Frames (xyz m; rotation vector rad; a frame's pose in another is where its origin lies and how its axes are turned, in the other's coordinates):
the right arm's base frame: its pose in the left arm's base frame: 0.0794 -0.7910 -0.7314 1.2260 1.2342 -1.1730
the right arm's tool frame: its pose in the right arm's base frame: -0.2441 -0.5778 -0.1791 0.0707 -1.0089 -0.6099
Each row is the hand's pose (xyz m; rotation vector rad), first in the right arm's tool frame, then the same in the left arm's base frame.
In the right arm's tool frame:
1: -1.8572 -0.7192 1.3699 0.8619 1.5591 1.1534
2: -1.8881 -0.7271 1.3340 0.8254 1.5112 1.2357
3: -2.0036 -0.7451 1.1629 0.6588 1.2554 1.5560
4: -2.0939 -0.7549 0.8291 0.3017 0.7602 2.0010
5: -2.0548 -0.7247 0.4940 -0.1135 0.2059 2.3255
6: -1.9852 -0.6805 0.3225 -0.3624 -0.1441 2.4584
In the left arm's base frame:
1: 0.1050 0.2299 1.6880 2.2050 0.4082 -0.5771
2: 0.1056 0.2763 1.6758 2.1396 0.4031 -0.5191
3: 0.1098 0.4675 1.5959 1.8325 0.3700 -0.3074
4: 0.0727 0.7293 1.3729 1.2881 0.3358 0.0218
5: 0.0054 0.8808 1.0775 0.7340 0.2992 0.3351
6: -0.0293 0.9117 0.8930 0.4124 0.2622 0.5121

